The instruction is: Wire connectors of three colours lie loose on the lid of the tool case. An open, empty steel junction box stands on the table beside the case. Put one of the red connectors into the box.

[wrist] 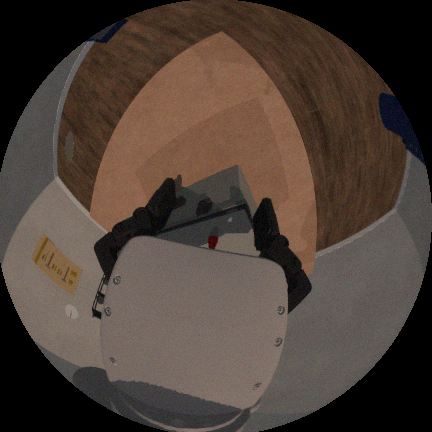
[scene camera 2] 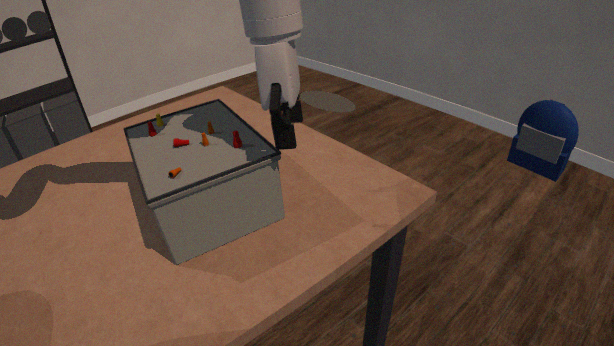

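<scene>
The tool case (scene camera 2: 225,215) (wrist: 215,187) stands on the table. On its lid (scene camera 2: 160,165) (wrist: 240,240), one red connector (scene camera 2: 237,139) (wrist: 213,242) stands upright near the gripper side. Another red connector (scene camera 2: 152,130) stands farther left, and a third red connector (scene camera 2: 181,142) lies on its side. Two orange connectors (scene camera 2: 205,139) (scene camera 2: 210,128) stand, one orange connector (scene camera 2: 175,172) lies, and a yellow connector (scene camera 2: 159,120) stands at the back. My gripper (scene camera 2: 290,127) (wrist: 216,197) is open and empty, apart from the connectors, beside the lid's right edge in the scene view. The steel junction box does not show.
The wooden table (scene camera 2: 320,300) (wrist: 200,85) bears the case, and its corner points right in the scene view. A blue bin (scene camera 2: 547,117) with a grey panel is beyond the table. A dark shelf unit (scene camera 2: 69,84) stands at the back left. Walls enclose the floor.
</scene>
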